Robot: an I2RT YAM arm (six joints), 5 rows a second.
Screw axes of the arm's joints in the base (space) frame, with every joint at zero. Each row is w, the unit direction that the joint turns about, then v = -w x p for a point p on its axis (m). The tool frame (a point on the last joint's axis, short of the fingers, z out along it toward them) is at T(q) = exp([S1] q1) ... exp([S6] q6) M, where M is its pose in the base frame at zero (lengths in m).
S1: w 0 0 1 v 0 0 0
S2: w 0 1 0 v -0.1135 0 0.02
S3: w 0 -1 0 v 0.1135 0 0.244
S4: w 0 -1 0 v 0.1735 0 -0.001
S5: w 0 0 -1 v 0 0.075 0
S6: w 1 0 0 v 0 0.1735 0
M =
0 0 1 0.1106
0 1 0 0
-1 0 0 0.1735
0 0 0 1
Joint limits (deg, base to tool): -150..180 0..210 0..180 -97..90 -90..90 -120..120
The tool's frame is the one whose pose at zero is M.
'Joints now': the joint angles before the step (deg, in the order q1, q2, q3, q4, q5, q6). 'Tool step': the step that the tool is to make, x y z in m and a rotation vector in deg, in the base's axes. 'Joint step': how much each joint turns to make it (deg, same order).
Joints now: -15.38 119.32 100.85 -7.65 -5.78 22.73
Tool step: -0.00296 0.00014 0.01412 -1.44 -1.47 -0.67
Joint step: 0.00 -1.22 0.70 -0.18 1.03 -0.62
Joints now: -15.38 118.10 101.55 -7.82 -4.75 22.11
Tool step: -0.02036 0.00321 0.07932 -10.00 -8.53 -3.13
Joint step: 0.13 -5.98 5.04 -0.34 5.49 -5.92
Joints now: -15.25 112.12 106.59 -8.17 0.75 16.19
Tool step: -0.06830 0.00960 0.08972 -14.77 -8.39 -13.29
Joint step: 0.04 -13.20 -2.01 2.36 14.70 -10.41
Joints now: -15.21 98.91 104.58 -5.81 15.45 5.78
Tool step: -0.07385 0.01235 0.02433 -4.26 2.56 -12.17
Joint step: -0.08 -13.76 -8.60 -4.62 12.08 -5.16
